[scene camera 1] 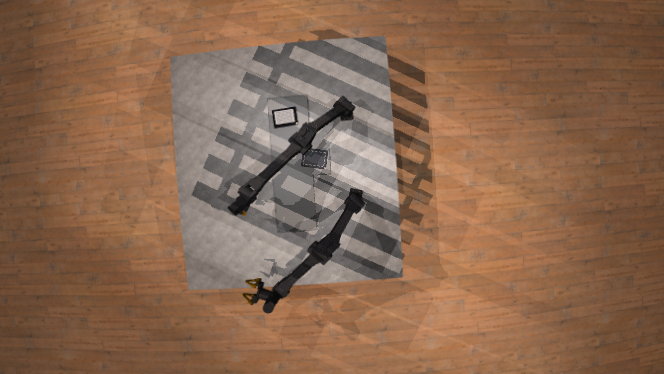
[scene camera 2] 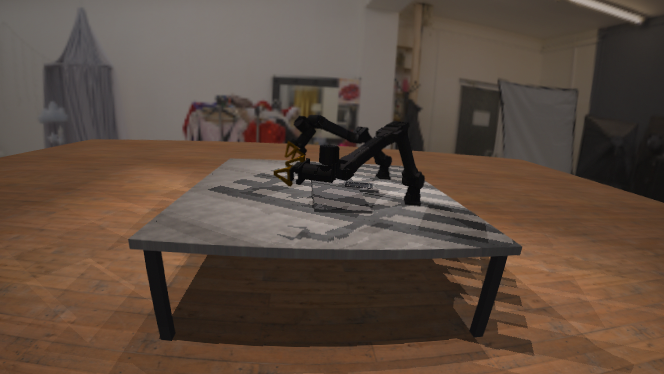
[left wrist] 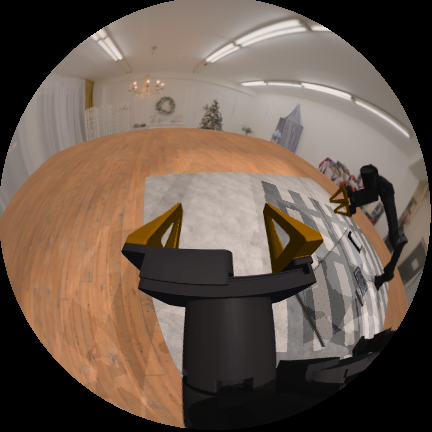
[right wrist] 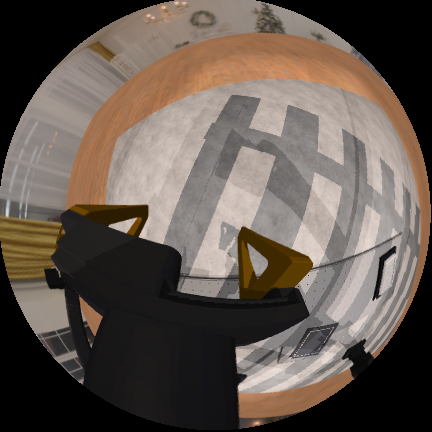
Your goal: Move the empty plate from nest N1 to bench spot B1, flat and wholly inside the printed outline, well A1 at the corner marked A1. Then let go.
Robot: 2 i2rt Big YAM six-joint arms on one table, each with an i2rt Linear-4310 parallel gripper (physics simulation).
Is my right gripper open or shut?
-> Open.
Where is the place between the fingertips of my left gripper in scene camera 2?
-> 279, 168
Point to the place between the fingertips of my left gripper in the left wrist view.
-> At 223, 206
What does my right gripper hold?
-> Nothing.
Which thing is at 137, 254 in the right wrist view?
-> My right gripper.
